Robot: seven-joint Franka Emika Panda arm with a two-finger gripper.
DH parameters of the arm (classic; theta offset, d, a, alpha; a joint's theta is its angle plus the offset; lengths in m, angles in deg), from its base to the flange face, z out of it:
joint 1: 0 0.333 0 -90
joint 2: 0 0 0 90
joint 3: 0 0.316 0.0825 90
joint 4: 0 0 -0.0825 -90
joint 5: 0 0.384 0 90
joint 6: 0 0 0.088 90
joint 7: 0 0.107 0 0
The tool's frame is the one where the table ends.
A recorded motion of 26 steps. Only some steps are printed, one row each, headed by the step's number.
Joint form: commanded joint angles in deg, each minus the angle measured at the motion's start. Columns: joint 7, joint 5, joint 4, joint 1, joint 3, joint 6, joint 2.
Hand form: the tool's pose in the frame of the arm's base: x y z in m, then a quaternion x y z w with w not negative. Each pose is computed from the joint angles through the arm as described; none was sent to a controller.
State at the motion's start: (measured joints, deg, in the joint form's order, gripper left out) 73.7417 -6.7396 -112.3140 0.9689 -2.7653 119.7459 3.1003
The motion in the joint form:
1: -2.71 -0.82 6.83 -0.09 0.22 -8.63 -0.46
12: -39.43 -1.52 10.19 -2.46 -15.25 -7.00 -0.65
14: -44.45 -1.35 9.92 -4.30 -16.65 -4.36 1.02
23: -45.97 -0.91 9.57 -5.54 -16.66 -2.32 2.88
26: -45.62 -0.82 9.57 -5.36 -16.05 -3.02 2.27
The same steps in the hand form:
1: 0.5807 -0.0255 0.5022 0.81649 -0.57331 0.05733 0.03708
12: 0.5544 -0.2032 0.5370 0.89733 -0.42898 0.08100 0.06492
14: 0.5516 -0.2348 0.5232 0.90440 -0.41206 0.08321 0.07313
23: 0.5549 -0.2473 0.5053 0.90607 -0.40834 0.08078 0.07599
26: 0.5552 -0.2394 0.5099 0.90735 -0.40622 0.08025 0.07258

